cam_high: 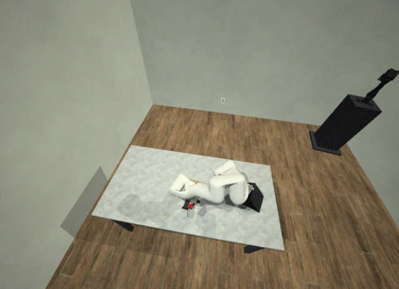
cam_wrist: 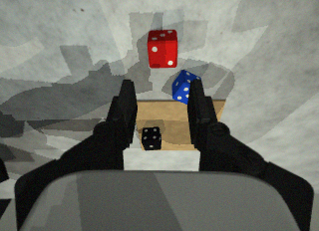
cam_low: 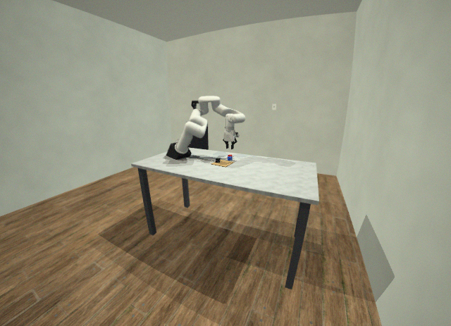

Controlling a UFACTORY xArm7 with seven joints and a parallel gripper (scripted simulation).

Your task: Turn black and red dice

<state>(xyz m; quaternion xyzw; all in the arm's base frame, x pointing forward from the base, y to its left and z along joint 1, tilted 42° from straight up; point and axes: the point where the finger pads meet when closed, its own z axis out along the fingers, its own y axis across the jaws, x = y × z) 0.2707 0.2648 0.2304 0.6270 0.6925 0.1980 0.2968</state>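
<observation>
Now: hand 90 mm above the red die. Round my hand: black die 10 mm behind, 160 mm to the right, 90 mm below; then blue die 30 mm ahead, 50 mm to the right, 90 mm below; then tan mat 30 mm ahead, 160 mm to the right, 110 mm below.
</observation>
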